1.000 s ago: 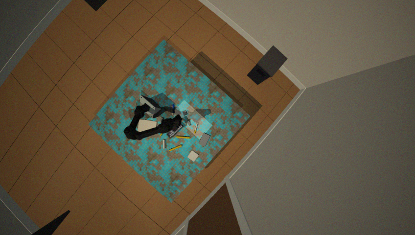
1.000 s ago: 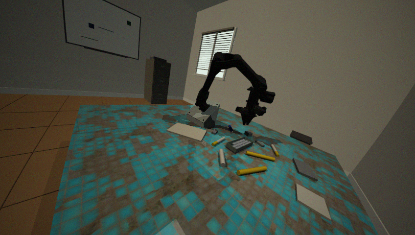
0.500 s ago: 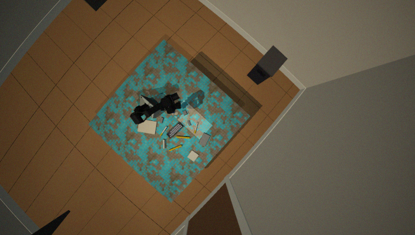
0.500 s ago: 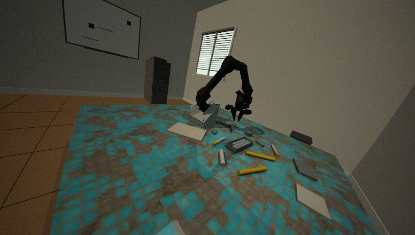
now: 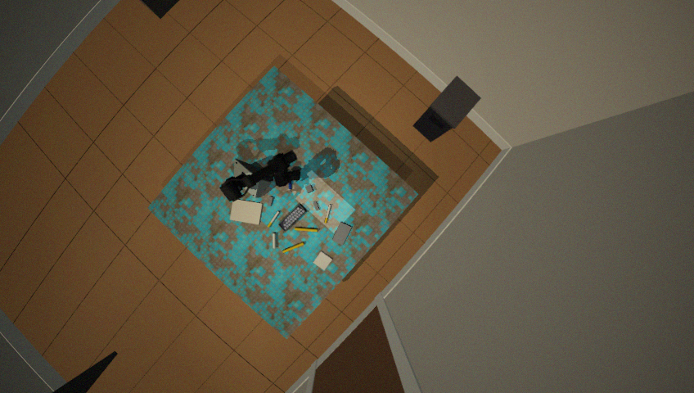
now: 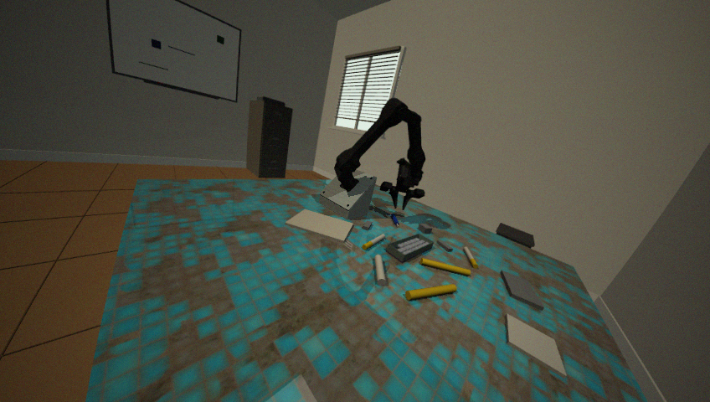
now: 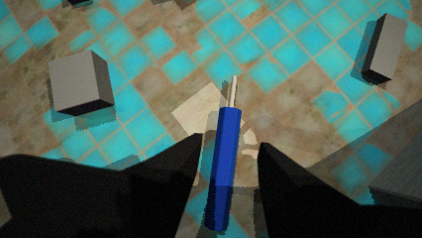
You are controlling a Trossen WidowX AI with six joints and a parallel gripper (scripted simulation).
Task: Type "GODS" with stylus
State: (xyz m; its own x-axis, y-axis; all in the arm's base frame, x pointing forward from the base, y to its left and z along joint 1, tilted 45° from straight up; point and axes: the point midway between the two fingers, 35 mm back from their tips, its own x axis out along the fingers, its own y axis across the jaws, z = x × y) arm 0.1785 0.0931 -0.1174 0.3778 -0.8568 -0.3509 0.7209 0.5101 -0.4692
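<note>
My gripper tip is now 10 mm short of the blue stylus, 10 mm to the left of it and 60 mm above it. Also, from my gripper tip: flat pale pad: 100 mm behind, 330 mm to the right, 60 mm below; grey cube: 110 mm ahead, 60 mm to the left, 50 mm below; white stylus tip: 30 mm ahead, 40 mm to the right, 60 mm below.
</note>
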